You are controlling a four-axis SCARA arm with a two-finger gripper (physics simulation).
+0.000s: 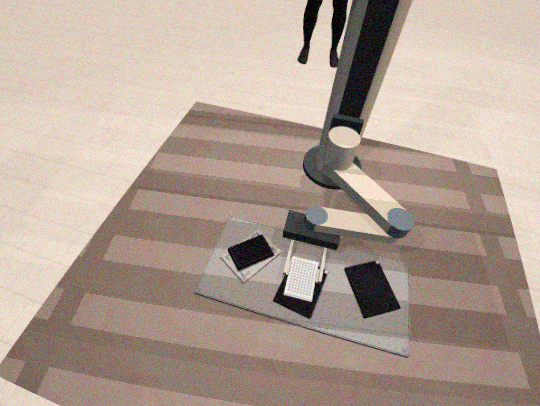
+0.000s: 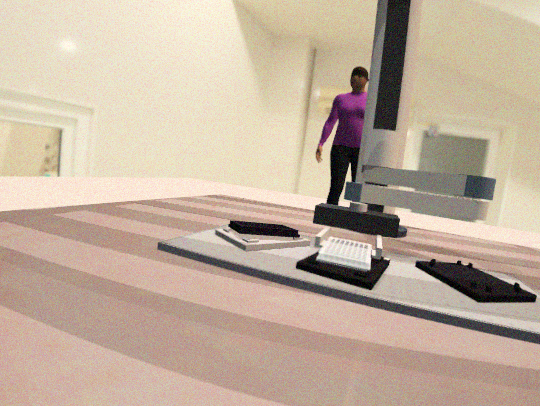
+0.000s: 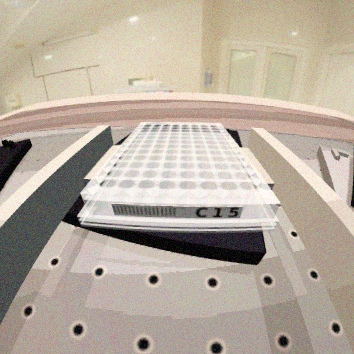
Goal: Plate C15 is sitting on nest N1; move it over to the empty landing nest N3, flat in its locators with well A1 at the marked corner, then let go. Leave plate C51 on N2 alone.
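The white plate C15 (image 1: 302, 279) (image 2: 345, 252) (image 3: 175, 212) is between the fingers of my gripper (image 1: 303, 276) (image 2: 348, 246) (image 3: 179, 137), which is shut on its sides. The plate looks level and is low over the middle black nest, N3 (image 1: 301, 307) (image 2: 345, 274) (image 3: 210, 245). Its edges are turned relative to the nest's edges, and a strip of nest shows past its label side. Whether they touch is unclear. The A1 mark and most locators of this nest are hidden. Dark plate C51 (image 1: 251, 252) (image 2: 263, 229) lies on the pale nest N2 (image 1: 245, 276) (image 2: 270, 243).
The black nest N1 (image 1: 372, 290) (image 2: 475, 282) (image 3: 12, 157) carries no plate, and small raised locators stand on it. All nests stand on a grey perforated board (image 1: 215, 280) (image 2: 200, 252) (image 3: 120, 310). The arm's column (image 1: 372, 55) (image 2: 392, 145) rises behind; a person (image 2: 347, 120) stands beyond.
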